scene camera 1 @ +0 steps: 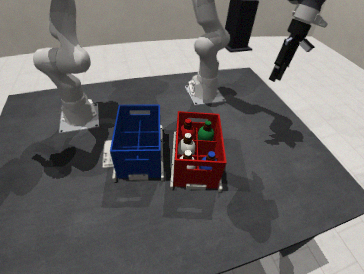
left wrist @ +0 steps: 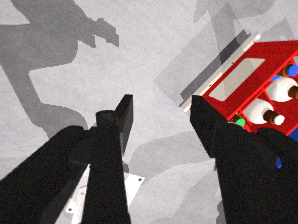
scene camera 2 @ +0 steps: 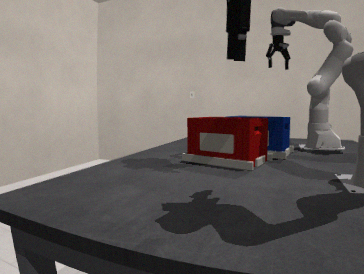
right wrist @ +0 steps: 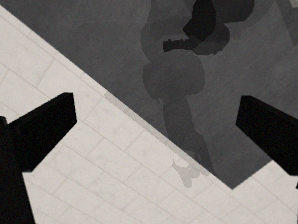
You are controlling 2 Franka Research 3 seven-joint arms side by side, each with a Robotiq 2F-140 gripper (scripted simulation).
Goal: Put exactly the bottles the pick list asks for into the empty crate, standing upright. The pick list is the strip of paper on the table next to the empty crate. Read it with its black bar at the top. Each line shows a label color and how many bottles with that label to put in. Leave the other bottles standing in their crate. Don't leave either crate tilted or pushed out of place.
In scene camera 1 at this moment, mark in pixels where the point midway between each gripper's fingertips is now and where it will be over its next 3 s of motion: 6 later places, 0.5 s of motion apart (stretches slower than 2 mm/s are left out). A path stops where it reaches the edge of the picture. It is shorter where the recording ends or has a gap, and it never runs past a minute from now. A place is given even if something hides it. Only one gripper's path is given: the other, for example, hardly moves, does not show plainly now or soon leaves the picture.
My left gripper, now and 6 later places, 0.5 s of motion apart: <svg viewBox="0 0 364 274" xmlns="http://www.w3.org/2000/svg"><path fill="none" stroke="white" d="M274 79L268 80L263 81L256 81L249 81L242 81L234 80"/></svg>
